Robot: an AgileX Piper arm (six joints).
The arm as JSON. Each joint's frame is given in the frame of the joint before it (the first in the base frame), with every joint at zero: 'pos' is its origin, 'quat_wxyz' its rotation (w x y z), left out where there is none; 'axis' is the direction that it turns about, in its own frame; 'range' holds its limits. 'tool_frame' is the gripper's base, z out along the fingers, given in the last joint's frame.
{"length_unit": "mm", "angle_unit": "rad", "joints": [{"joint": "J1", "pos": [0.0, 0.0, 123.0], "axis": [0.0, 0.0, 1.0], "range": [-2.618, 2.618]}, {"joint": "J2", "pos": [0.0, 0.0, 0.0], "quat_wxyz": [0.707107, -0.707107, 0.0, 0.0], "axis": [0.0, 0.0, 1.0], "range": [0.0, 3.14]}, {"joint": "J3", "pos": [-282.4, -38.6, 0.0], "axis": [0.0, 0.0, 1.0], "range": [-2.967, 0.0]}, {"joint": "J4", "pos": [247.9, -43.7, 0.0], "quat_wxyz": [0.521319, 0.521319, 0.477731, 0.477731], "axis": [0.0, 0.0, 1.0], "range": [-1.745, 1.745]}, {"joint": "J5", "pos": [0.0, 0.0, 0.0], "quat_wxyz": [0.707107, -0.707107, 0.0, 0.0], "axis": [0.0, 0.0, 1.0], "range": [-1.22, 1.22]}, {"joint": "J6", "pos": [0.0, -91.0, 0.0], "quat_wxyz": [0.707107, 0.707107, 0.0, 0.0], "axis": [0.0, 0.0, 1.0], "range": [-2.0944, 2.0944]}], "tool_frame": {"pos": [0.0, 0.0, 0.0]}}
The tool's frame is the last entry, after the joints.
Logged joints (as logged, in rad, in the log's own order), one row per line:
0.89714 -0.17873 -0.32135 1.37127 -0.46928 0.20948
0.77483 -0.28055 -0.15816 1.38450 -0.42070 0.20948
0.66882 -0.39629 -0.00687 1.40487 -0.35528 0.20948
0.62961 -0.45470 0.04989 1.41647 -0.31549 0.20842
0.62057 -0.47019 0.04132 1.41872 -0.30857 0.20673
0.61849 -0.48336 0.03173 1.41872 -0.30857 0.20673
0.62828 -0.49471 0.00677 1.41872 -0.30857 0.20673
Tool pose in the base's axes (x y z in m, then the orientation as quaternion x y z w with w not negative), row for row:
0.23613 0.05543 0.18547 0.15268 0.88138 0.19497 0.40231
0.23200 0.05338 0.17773 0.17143 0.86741 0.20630 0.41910
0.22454 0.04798 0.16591 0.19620 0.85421 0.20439 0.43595
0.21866 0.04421 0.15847 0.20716 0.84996 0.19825 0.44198
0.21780 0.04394 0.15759 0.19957 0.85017 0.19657 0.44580
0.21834 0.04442 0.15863 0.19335 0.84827 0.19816 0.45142
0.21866 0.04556 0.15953 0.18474 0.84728 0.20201 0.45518
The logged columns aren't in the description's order. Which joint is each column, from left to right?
Columns, left to right: J6, J5, J4, J2, J3, J1.
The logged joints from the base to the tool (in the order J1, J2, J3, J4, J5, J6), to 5 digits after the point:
0.20948 1.37127 -0.46928 -0.32135 -0.17873 0.89714
0.20948 1.38450 -0.42070 -0.15816 -0.28055 0.77483
0.20948 1.40487 -0.35528 -0.00687 -0.39629 0.66882
0.20842 1.41647 -0.31549 0.04989 -0.45470 0.62961
0.20673 1.41872 -0.30857 0.04132 -0.47019 0.62057
0.20673 1.41872 -0.30857 0.03173 -0.48336 0.61849
0.20673 1.41872 -0.30857 0.00677 -0.49471 0.62828

